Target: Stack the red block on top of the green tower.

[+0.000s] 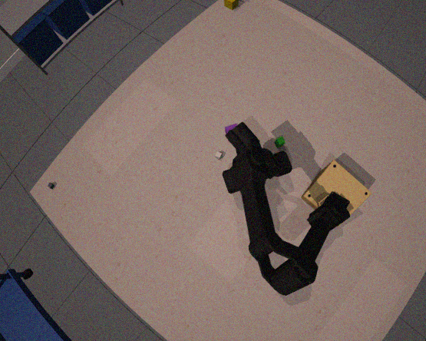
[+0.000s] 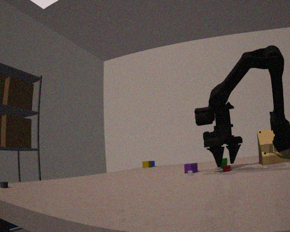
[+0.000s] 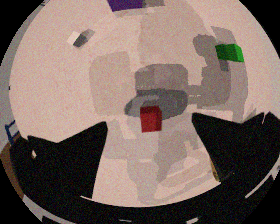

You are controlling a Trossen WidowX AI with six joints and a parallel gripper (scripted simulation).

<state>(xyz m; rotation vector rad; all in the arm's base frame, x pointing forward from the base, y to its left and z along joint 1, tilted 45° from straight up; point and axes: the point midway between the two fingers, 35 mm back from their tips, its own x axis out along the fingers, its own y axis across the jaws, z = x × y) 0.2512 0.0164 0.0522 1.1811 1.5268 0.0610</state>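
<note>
Now: the red block 1 cm below my gripper tip. The rest, counted from my gripper tip: small dark cube (60 cm ahead, 40 cm to the left, 1 cm below); then purple block (13 cm ahead, 9 cm to the right); then small white block (13 cm ahead, 1 cm to the right, 1 cm below).
</note>
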